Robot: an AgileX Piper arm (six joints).
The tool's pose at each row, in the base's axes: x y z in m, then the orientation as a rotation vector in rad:
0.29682, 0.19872, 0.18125, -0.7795, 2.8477, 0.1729
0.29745, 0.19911, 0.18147, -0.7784, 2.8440, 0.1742
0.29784, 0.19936, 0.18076, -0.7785, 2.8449, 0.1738
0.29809, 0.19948, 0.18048, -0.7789, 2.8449, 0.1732
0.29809, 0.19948, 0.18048, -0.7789, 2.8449, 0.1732
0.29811, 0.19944, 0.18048, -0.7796, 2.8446, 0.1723
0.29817, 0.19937, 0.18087, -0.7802, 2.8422, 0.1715
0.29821, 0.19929, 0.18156, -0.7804, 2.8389, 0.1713
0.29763, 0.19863, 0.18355, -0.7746, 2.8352, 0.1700
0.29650, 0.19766, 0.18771, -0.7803, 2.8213, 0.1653
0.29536, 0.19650, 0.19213, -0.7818, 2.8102, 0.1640
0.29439, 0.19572, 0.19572, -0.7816, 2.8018, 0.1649
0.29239, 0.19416, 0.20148, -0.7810, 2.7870, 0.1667
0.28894, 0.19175, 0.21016, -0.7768, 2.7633, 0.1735
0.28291, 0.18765, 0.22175, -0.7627, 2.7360, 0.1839
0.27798, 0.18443, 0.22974, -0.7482, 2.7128, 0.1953
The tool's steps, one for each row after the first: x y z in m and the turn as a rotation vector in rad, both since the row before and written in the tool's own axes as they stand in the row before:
-0.00077, 0.00002, -0.00006, 0.0000, -0.0039, -0.0001
-0.00030, -0.00003, 0.00079, 0.0001, 0.0009, 0.0001
-0.00021, -0.00004, 0.00033, 0.0003, 0.0002, -0.0003
0.00000, 0.00000, 0.00000, 0.0000, 0.0000, 0.0000
0.00000, -0.00004, 0.00000, 0.0006, 0.0000, -0.0006
-0.00010, -0.00007, -0.00038, 0.0009, -0.0020, -0.0010
-0.00014, -0.00005, -0.00068, 0.0008, -0.0030, -0.0009
0.00039, -0.00015, -0.00214, 0.0024, -0.0049, 0.0027
0.00052, -0.00001, -0.00439, 0.0051, -0.0108, -0.0071
0.00051, -0.00017, -0.00468, 0.0029, -0.0098, -0.0036
0.00034, 0.00001, -0.00378, 0.0011, -0.0080, -0.0017
0.00101, -0.00001, -0.00621, 0.0018, -0.0142, -0.0029
0.00178, 0.00014, -0.00948, 0.0007, -0.0241, -0.0023
0.00368, 0.00019, -0.01319, 0.0005, -0.0307, 0.0036
0.00308, 0.00018, -0.00943, -0.0010, -0.0271, 0.0050

